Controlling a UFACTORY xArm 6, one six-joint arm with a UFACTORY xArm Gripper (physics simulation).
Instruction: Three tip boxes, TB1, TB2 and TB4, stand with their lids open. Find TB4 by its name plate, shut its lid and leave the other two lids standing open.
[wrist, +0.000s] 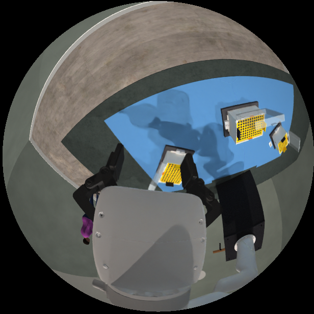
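Observation:
Three tip boxes with yellow racks stand on a blue mat (210, 90), their clear lids open. The nearest box (171, 172) shows between the fingers, its lid (155, 176) leaning out at the left; the right finger covers part of its right side. The middle box (250, 127) stands farther right, its lid (274, 118) out to the right and a pale plate (226, 125) at its left. The far-right box (282, 142) has its lid (295, 142) to the right and a small white plate (270, 144). The plates' lettering is too small to read. My gripper (153, 155) is open and empty, above the mat's near edge.
A black block (242, 207) with a grey arm part (246, 260) stands at the lower right. A dark tabletop border (85, 135) surrounds the mat, with a wood-coloured surface (150, 40) beyond. A figure in purple (86, 226) shows at the lower left.

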